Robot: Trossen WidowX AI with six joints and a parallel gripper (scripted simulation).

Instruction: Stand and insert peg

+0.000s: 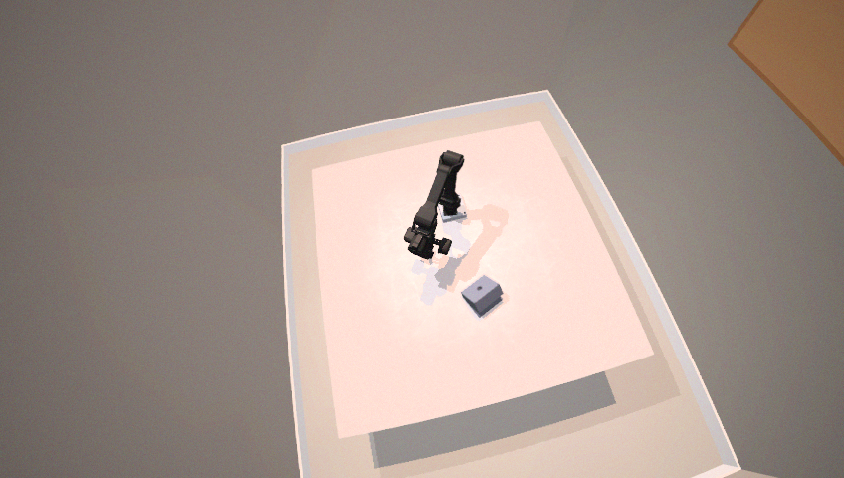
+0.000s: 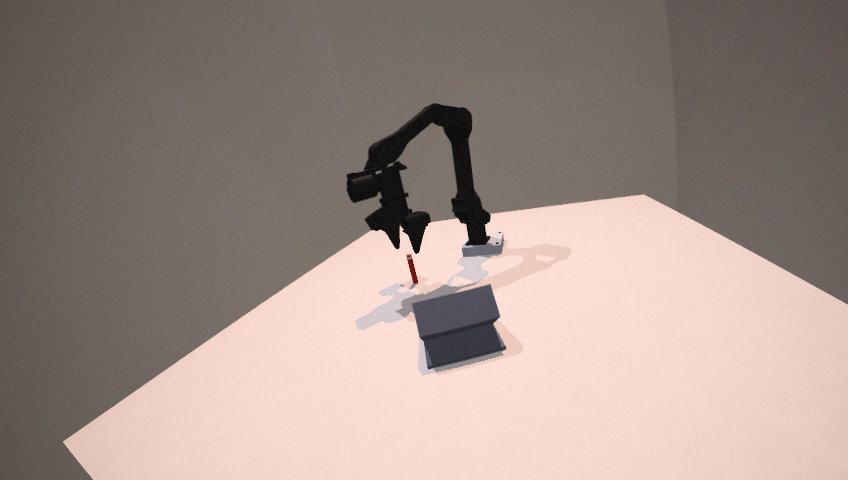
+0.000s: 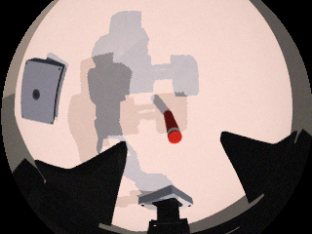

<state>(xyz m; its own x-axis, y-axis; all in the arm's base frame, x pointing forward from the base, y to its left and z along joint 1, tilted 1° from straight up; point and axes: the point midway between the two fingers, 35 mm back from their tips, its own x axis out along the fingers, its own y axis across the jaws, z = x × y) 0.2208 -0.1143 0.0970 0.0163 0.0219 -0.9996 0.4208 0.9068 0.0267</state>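
Right now the red peg is 40 mm below my gripper tip. Also, from my gripper tip: grey sloped panel: 200 mm to the left, 190 mm ahead, 50 mm below.
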